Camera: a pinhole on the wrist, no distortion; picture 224 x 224 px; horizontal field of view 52.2 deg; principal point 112.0 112.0 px. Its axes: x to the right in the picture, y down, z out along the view. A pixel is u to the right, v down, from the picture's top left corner.
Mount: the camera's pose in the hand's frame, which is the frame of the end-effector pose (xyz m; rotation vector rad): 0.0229 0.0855 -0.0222 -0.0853 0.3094 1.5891
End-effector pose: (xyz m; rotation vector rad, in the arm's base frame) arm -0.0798 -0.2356 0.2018 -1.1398 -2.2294 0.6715
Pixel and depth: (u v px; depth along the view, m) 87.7 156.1 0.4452
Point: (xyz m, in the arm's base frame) -0.2786 -0.2360 -0.2063
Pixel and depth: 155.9 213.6 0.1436
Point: -0.0635 -0.1994 0.0161
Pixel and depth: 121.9 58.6 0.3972
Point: -0.2737 -0.0530 -0.1366
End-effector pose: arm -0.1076 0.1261 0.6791 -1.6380 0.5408 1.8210
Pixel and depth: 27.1 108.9 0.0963
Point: -0.2176 0.1315 0.6444
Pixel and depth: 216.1 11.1 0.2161
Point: -0.3812 0.0793 0.5363
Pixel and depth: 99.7 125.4 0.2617
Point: -0.3736 0.1918 0.6557
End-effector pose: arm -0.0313 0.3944 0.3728 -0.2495 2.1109 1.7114
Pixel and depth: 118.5 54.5 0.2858
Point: -0.1667 0.6793 0.4259
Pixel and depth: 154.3 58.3 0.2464
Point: -0.1670 0.6395 0.4655
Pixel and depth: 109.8 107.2 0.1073
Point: -0.0940 0.5025 0.4423
